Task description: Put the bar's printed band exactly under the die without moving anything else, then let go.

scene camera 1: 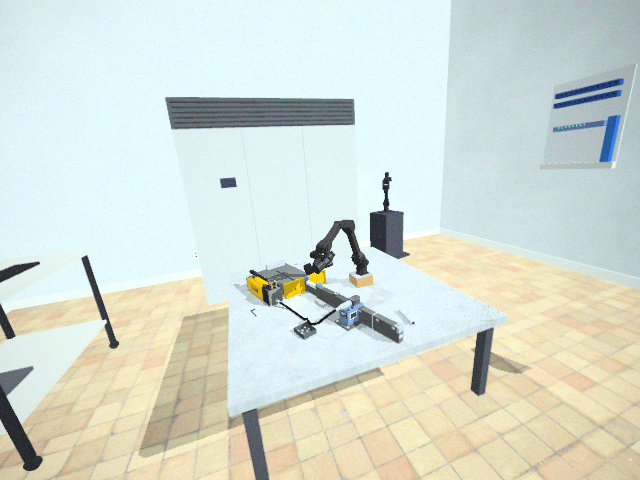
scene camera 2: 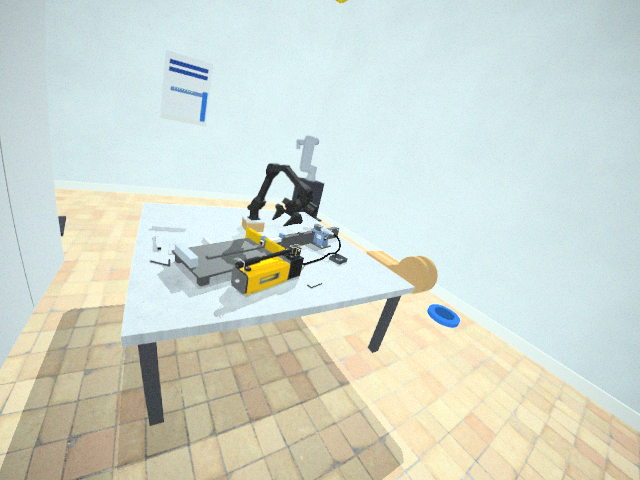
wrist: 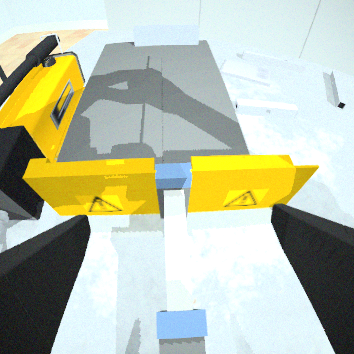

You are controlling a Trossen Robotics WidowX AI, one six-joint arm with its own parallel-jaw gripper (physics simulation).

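Frame: origin at the arm's base, x ahead, y left, z up, level; millimetres.
Where they show: gripper, fingertip midpoint: (scene camera 2: 277,222) (wrist: 180,219); arm's base, link origin: (scene camera 1: 362,273) (scene camera 2: 253,218).
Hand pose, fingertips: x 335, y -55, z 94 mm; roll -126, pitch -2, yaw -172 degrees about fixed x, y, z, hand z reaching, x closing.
Observation:
Each offset is from my fingertips to the top centre of the thing. "*": to the spot under its first point. Level surfaces: height alone.
A long dark grey bar @(* dx -7, dy +180, dz -103 mm) (scene camera 1: 330,296) (scene camera 2: 298,238) lies on the table. A thin white band @(* dx -49, dy +486, dz -100 mm) (scene camera 1: 373,318) crosses it near its front end. The blue device @(* dx +25, dy +400, dz -94 mm) (scene camera 1: 349,314) (scene camera 2: 320,236) stands at the bar. I cannot tell which part is the die. In the wrist view a white rod (wrist: 176,260) runs between a near blue block @(* dx -6, dy +50, dz -69 mm) (wrist: 181,324) and a far blue block @(* dx +12, dy -69, dz -69 mm) (wrist: 171,176) in the gap of the yellow guards. My gripper (scene camera 1: 310,262) (scene camera 2: 283,217) (wrist: 180,219) is open and empty. It hangs above the table near the guards, a finger either side of the rod in the wrist view.
The yellow guards @(* dx -60, dy -85, dz -94 mm) (wrist: 240,182) stand before a grey plate @(dz -104 mm) (wrist: 150,120). A yellow machine body @(* dx +307, dy -206, dz -101 mm) (scene camera 1: 255,287) (scene camera 2: 266,275) (wrist: 45,102) stands beside the plate. A black cable @(* dx +196, dy +127, dz -155 mm) (scene camera 1: 294,312) runs past a small dark box @(* dx +214, dy +291, dz -161 mm) (scene camera 1: 305,329) (scene camera 2: 338,258). Small loose parts lie on the table @(dz -162 mm) (scene camera 1: 279,372) (scene camera 2: 170,315).

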